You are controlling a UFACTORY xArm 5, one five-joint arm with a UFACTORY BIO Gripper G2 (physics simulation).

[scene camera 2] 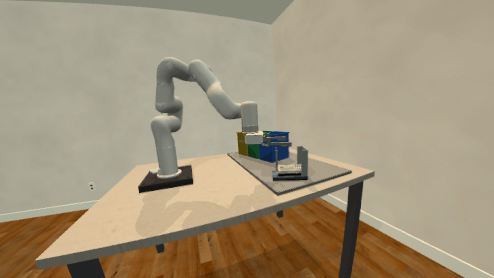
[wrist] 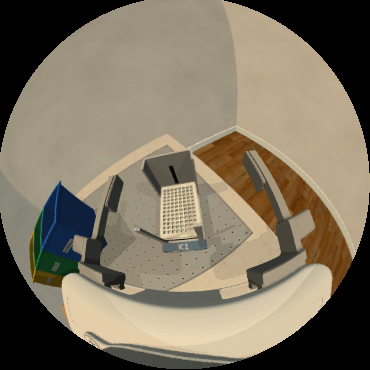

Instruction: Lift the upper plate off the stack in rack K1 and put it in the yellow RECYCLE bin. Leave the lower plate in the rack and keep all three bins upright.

I see my gripper (wrist: 177,165), a blue bin (wrist: 64,215) and a cream plate (wrist: 179,208).
